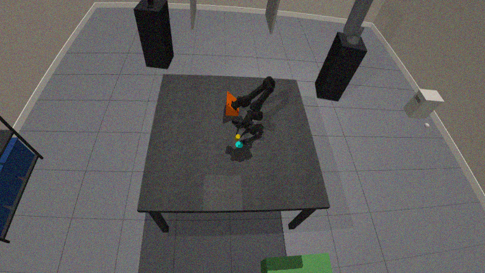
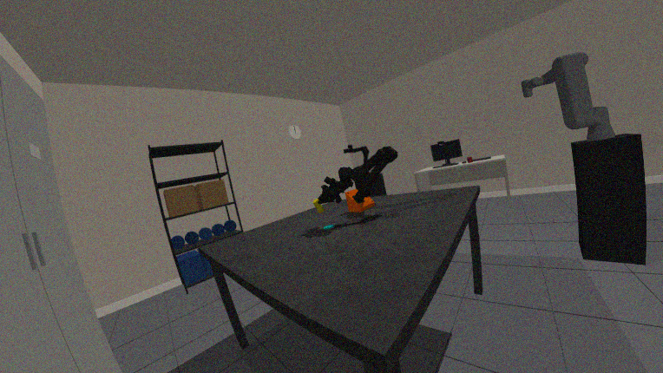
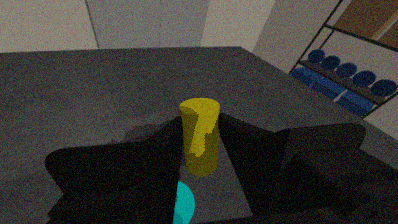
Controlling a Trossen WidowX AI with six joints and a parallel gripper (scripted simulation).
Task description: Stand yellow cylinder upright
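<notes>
Now: the cyan circle 2 cm behind my gripper tip, 2 cm to the left of it and 14 cm below it. The rest, counted from my gripper tip: yellow tall cylinder (2 cm below).
</notes>
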